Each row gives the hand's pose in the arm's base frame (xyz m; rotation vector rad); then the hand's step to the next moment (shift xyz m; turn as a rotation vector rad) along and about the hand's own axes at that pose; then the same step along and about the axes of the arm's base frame.
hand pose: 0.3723 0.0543 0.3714 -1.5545 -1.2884 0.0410
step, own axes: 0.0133 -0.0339 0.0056 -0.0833 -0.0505 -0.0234
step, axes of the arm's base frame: -0.0211 0.0083 0.0291 -0.0553 -0.0835 0.0001
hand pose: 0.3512 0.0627 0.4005 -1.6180 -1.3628 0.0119
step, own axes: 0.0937 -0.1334 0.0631 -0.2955 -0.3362 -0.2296
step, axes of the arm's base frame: -0.0997 0.0965 0.1063 -0.2312 -0.4090 0.1798
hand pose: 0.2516 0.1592 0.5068 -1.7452 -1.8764 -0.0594
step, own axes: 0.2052 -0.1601 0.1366 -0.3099 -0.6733 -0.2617
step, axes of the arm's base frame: -0.1964 0.2168 0.0284 -0.5324 -0.4846 0.3155
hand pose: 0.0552 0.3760 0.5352 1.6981 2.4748 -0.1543
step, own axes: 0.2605 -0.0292 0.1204 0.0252 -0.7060 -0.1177
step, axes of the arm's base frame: -0.1133 0.2096 -0.1626 -0.6742 -0.2115 0.1169
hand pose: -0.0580 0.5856 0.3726 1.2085 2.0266 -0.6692
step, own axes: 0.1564 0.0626 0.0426 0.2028 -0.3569 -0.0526
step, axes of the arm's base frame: 0.0148 0.0828 -0.1521 -0.4038 -0.0077 -0.0904
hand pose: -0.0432 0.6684 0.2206 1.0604 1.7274 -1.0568
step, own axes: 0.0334 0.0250 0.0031 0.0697 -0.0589 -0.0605
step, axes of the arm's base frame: 0.0139 0.0121 -0.0376 -0.0887 0.0552 -0.0328
